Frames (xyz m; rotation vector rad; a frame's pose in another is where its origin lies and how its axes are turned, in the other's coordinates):
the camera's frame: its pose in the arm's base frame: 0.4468 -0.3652 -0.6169 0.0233 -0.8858 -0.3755
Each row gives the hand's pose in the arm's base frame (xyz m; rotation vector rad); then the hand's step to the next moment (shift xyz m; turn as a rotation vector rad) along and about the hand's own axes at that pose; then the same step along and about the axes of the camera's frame.
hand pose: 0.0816 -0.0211 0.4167 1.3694 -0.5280 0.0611
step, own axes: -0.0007 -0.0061 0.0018 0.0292 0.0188 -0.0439
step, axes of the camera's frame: -0.0028 -0.0034 -0.0047 0.0248 0.0499 -0.0050
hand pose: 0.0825 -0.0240 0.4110 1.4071 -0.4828 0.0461
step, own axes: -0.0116 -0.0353 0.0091 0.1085 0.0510 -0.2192
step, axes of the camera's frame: -0.0245 -0.0182 -0.0231 0.0718 0.2354 -0.0432
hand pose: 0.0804 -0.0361 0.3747 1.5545 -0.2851 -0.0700
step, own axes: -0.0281 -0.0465 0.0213 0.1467 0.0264 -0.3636
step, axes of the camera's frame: -0.0472 -0.0311 -0.0145 0.0565 0.3778 -0.0920
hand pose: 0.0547 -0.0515 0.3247 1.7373 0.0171 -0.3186
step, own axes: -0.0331 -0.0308 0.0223 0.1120 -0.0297 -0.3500
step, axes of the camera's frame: -0.0401 -0.0270 0.0142 -0.0077 0.3582 -0.0870
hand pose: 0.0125 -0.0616 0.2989 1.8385 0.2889 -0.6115
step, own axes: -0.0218 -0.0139 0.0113 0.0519 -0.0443 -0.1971
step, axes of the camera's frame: -0.0164 -0.0124 0.0193 -0.0329 0.2019 -0.0407
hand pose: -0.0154 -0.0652 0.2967 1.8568 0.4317 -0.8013
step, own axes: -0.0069 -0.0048 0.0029 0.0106 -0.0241 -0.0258
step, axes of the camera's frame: -0.0043 -0.0028 0.0072 -0.0228 0.0280 -0.0073
